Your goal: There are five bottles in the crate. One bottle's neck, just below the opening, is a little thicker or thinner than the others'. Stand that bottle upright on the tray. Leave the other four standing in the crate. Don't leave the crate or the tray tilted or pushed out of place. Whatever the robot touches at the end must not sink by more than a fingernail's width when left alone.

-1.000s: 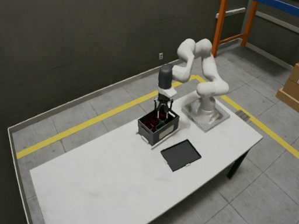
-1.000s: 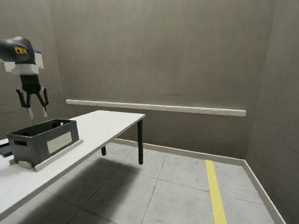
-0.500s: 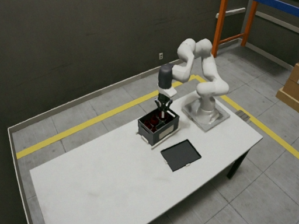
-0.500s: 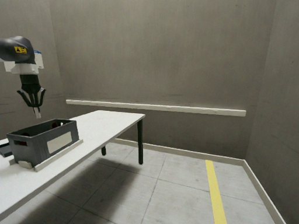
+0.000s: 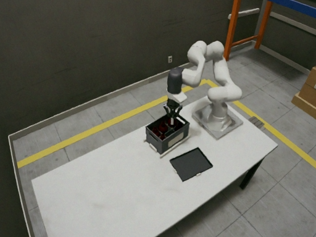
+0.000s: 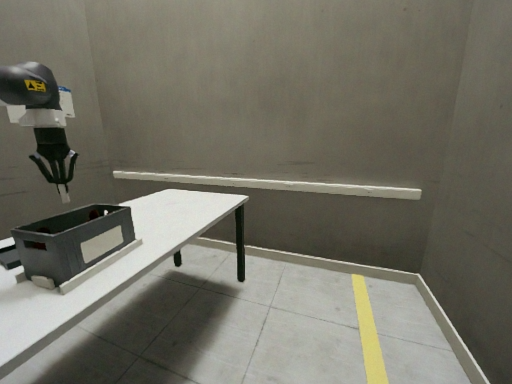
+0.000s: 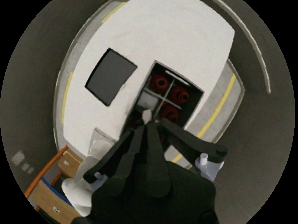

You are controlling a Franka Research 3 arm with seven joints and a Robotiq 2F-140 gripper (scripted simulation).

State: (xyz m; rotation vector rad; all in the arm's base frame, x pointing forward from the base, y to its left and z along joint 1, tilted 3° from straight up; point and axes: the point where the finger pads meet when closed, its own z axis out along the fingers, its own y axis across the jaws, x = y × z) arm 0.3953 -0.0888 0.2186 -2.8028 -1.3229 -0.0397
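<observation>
Right now the dark grey crate is 4 cm to the right of my hand and 17 cm below it. Round my hand: flat black tray: 24 cm to the left, 24 cm below.
</observation>
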